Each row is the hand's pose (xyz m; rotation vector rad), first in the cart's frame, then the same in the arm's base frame.
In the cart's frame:
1: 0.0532 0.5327 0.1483 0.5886 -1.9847 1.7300
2: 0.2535 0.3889 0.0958 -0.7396 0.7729 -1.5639
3: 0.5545 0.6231 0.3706 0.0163 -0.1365 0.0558
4: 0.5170 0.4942 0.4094 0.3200 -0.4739 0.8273
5: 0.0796 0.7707 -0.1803 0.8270 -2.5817 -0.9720
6: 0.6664 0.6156 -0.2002 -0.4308 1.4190 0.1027
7: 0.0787 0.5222 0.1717 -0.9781 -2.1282 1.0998
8: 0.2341 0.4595 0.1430 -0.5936 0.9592 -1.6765
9: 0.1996 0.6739 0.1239 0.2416 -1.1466 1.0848
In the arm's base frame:
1: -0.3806 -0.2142 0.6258 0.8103 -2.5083 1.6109
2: -0.1440 -0.2879 0.5798 -0.3627 0.7630 -1.2211
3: 0.0361 -0.1271 0.9831 0.4019 -0.3590 0.2613
4: 0.0276 -0.2655 0.9657 0.6443 -0.8080 1.0010
5: -0.3633 0.1324 0.4140 1.3591 -2.4295 -1.3817
6: 0.2386 0.1060 0.4901 -0.2815 1.1034 0.4869
7: -0.3575 -0.2281 0.6499 -0.7136 -2.5523 0.6756
8: -0.1886 -0.2456 0.6415 -0.2540 0.9761 -1.2843
9: -0.2741 -0.0505 0.6876 0.5721 -1.5443 1.1081

